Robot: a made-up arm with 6 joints.
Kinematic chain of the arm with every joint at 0, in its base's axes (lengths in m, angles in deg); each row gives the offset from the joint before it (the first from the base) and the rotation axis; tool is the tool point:
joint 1: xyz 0 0 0.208 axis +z
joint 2: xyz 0 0 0 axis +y
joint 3: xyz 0 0 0.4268 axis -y
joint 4: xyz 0 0 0 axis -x
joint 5: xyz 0.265 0 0 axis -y
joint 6: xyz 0 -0.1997 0 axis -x
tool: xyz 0 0 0
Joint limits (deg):
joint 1: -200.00..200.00
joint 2: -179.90..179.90
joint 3: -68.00..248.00
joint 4: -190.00..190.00
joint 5: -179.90..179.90
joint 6: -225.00..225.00
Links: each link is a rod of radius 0.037 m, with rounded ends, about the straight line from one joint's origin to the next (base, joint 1, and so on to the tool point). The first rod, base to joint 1, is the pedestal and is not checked.
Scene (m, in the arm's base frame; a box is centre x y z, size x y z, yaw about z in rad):
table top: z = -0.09
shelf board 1: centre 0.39 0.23 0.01 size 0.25 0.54 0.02 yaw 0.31
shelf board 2: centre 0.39 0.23 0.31 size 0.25 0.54 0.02 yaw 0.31
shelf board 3: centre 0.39 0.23 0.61 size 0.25 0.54 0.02 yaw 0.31
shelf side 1: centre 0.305 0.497 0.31 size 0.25 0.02 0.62 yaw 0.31
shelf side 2: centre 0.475 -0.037 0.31 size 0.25 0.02 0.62 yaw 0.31
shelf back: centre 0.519 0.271 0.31 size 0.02 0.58 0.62 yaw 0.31
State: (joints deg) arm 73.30 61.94 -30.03 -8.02 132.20 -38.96
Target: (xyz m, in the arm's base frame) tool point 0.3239 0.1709 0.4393
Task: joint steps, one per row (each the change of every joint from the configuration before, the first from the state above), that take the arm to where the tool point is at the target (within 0.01 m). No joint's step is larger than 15 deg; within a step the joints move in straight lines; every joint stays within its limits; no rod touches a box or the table.
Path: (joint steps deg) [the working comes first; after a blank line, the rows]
Joints at the target: 60.80 15.31 -25.03 -3.32 132.20 -38.96
Straight joint move there: touches shelf board 2.

1: 11.21 3.66 -4.84 -13.01 0.00 0.00
2: 11.21 3.66 -4.85 -13.01 0.00 0.00
3: -1.29 -14.06 2.18 -1.11 0.00 0.00
4: -1.28 -14.07 2.17 -1.12 0.00 0.00
5: -1.28 -14.06 2.18 -1.12 0.00 0.00
6: -1.29 -14.06 2.18 -1.12 0.00 0.00
7: -1.28 -14.06 2.17 -1.11 0.00 0.00
8: -1.29 -14.07 2.18 -1.12 0.00 0.00
9: -9.07 10.15 0.54 12.47 0.00 0.00
10: -9.07 10.14 0.55 12.48 0.00 0.00
11: -9.07 10.14 0.54 12.47 0.00 0.00

